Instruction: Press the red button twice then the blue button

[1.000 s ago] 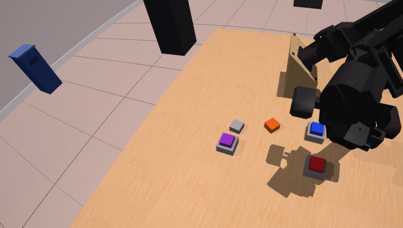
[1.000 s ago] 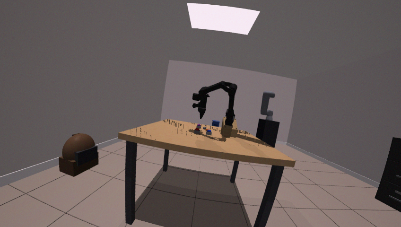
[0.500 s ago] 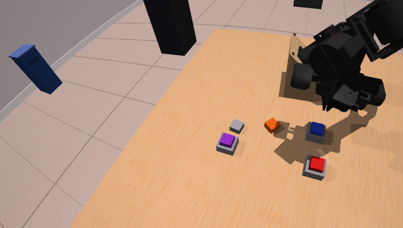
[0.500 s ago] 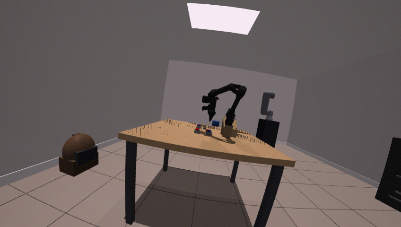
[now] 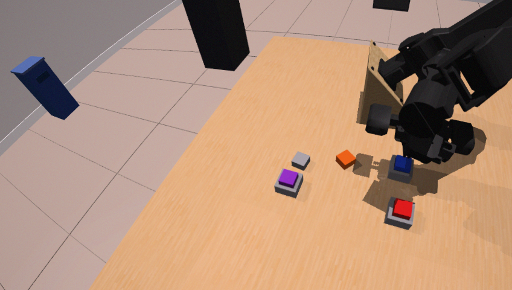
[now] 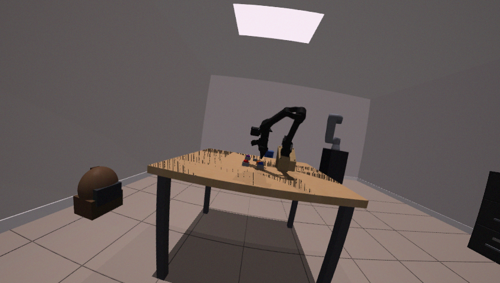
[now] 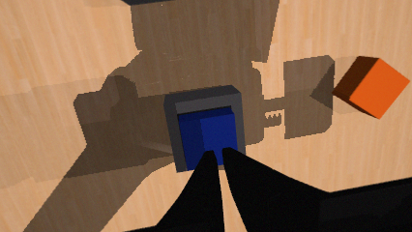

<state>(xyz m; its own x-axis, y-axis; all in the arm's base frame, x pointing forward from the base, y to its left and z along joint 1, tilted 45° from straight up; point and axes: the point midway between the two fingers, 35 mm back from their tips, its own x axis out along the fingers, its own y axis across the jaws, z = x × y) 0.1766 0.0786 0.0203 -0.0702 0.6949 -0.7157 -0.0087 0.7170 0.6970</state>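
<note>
The blue button lies 30 mm below my gripper tip. Also, from my gripper tip: grey block: 220 mm to the right, 50 mm below, 40 mm ahead; then orange block: 120 mm to the right, 50 mm below, 10 mm ahead; then red button: 100 mm ahead, 30 mm below, 10 mm to the left.
</note>
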